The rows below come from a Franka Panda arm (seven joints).
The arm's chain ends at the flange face. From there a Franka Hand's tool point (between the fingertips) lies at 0.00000 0.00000 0.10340 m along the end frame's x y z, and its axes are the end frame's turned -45 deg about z.
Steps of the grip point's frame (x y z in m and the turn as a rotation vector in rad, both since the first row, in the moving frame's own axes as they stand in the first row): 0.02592 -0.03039 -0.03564 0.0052 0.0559 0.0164; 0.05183 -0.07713 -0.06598 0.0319 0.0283 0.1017; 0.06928 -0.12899 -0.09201 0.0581 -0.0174 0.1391; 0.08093 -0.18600 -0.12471 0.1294 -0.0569 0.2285; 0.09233 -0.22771 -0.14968 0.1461 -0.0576 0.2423; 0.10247 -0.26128 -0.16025 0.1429 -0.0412 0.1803; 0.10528 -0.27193 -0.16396 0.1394 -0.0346 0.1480
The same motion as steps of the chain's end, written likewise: -0.00690 -0.03538 -0.03548 0.0432 0.0359 0.0164; -0.01785 -0.08678 -0.06589 0.0426 -0.0025 0.1017; -0.03693 -0.13685 -0.09182 0.0288 -0.0534 0.1391; -0.06144 -0.18196 -0.12368 0.0513 -0.1317 0.2285; -0.08182 -0.21813 -0.14841 0.0626 -0.1440 0.2423; -0.09962 -0.24863 -0.15911 0.0719 -0.1302 0.1803; -0.10577 -0.25818 -0.16290 0.0741 -0.1230 0.1480
